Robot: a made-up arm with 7 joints. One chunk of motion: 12 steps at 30 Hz.
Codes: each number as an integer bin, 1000 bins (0 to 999) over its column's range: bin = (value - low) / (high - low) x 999, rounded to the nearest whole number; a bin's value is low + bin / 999 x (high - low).
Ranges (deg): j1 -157..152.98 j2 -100.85..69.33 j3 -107.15..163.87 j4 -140.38..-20.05 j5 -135.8..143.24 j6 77.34..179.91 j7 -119.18..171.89
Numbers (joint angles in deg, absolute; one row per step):
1: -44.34 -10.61 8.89 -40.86 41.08 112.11 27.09
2: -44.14 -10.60 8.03 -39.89 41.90 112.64 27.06
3: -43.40 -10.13 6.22 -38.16 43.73 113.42 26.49
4: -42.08 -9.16 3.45 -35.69 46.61 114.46 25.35
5: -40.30 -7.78 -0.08 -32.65 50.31 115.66 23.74
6: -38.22 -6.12 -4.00 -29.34 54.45 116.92 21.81
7: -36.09 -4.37 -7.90 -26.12 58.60 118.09 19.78
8: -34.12 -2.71 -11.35 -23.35 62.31 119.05 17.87
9: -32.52 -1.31 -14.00 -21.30 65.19 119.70 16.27
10: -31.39 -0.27 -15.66 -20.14 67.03 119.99 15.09
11: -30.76 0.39 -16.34 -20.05 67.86 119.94 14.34
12: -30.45 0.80 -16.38 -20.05 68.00 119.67 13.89
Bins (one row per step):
1: 363 530 428 826 633 339 502
2: 364 530 425 834 636 344 502
3: 366 533 418 849 643 351 500
4: 370 538 408 869 653 362 496
5: 376 546 395 894 666 373 491
6: 383 556 380 922 681 385 484
7: 390 566 366 949 696 397 477
8: 396 576 353 972 709 406 470
9: 401 584 343 989 720 413 465
10: 405 590 337 998 726 415 461
11: 407 594 335 999 729 415 458
12: 408 597 335 999 730 412 457

